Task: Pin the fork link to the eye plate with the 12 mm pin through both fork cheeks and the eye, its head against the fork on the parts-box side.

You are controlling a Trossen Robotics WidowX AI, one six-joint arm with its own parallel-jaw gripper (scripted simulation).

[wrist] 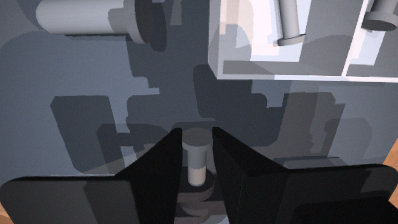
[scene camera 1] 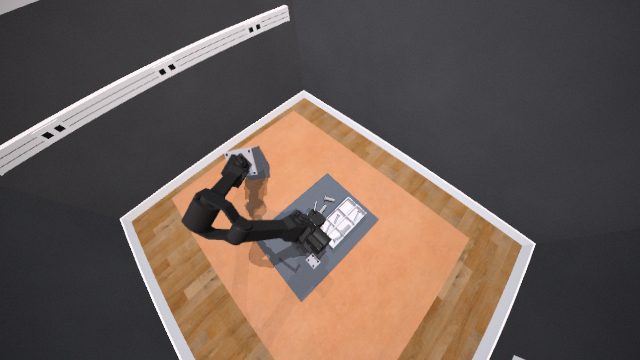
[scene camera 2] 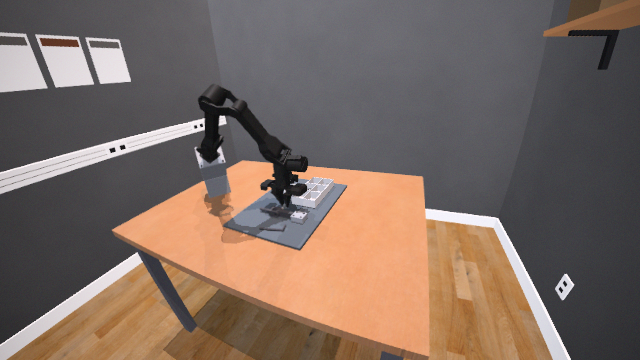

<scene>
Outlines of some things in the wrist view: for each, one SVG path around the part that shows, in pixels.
My gripper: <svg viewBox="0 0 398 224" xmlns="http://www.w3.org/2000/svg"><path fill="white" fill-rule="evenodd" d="M182 128L174 128L143 156L114 176L19 177L4 183L0 187L0 203L14 224L174 224L183 160ZM212 128L214 165L229 224L398 224L398 209L388 201L398 185L398 171L395 168L384 164L362 164L288 169L261 155L220 127Z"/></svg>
A white parts box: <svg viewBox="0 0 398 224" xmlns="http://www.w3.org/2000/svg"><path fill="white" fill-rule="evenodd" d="M210 0L208 63L217 79L398 82L398 26L393 31L373 31L361 28L365 12L370 12L374 0L297 0L300 34L307 35L307 41L291 46L278 46L277 40L283 38L278 0Z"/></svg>
</scene>
